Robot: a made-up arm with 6 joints. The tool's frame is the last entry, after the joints.
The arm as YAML. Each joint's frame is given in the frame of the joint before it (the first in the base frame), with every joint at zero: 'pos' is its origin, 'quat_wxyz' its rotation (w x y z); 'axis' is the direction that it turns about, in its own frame. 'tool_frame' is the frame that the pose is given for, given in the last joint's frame.
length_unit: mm
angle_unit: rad
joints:
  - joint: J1
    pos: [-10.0, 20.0, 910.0]
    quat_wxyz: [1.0, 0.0, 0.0, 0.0]
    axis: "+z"
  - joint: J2
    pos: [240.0, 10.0, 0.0]
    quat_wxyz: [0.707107, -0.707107, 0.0, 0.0]
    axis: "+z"
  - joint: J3
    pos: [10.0, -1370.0, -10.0]
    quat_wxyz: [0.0, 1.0, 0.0, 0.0]
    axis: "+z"
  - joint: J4
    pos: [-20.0, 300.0, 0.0]
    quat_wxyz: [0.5, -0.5, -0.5, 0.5]
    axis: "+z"
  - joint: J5
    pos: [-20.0, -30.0, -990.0]
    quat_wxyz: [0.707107, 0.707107, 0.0, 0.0]
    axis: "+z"
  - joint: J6
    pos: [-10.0, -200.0, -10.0]
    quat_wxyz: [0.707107, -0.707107, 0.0, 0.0]
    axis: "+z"
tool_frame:
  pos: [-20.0, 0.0, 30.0]
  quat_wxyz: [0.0, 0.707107, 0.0, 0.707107]
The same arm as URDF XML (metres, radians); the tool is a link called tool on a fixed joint. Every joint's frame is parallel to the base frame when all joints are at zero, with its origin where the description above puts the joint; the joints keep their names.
<robot name="arm">
<link name="base"/>
<link name="link1"/>
<link name="link2"/>
<link name="link3"/>
<link name="link4"/>
<link name="link5"/>
<link name="link6"/>
<link name="tool"/>
<joint name="J1" type="continuous"><parent link="base"/><child link="link1"/><origin xyz="-0.01 0.02 0.91" rpy="0 0 0"/><axis xyz="0 0 1"/></joint>
<joint name="J2" type="continuous"><parent link="link1"/><child link="link2"/><origin xyz="0.24 0.01 0" rpy="0 0 0"/><axis xyz="0 1 0"/></joint>
<joint name="J3" type="continuous"><parent link="link2"/><child link="link3"/><origin xyz="0.01 -0.01 1.37" rpy="0 0 0"/><axis xyz="0 -1 0"/></joint>
<joint name="J4" type="continuous"><parent link="link3"/><child link="link4"/><origin xyz="-0.02 0 0.3" rpy="0 0 0"/><axis xyz="-1 0 0"/></joint>
<joint name="J5" type="continuous"><parent link="link4"/><child link="link5"/><origin xyz="0.99 -0.03 -0.02" rpy="0 0 0"/><axis xyz="0 -1 0"/></joint>
<joint name="J6" type="continuous"><parent link="link5"/><child link="link6"/><origin xyz="0.2 0.01 -0.01" rpy="0 0 0"/><axis xyz="-1 0 0"/></joint>
<joint name="tool_joint" type="fixed"><parent link="link6"/><child link="tool"/><origin xyz="-0.03 0 -0.02" rpy="0 0 3.1416"/></joint>
</robot>

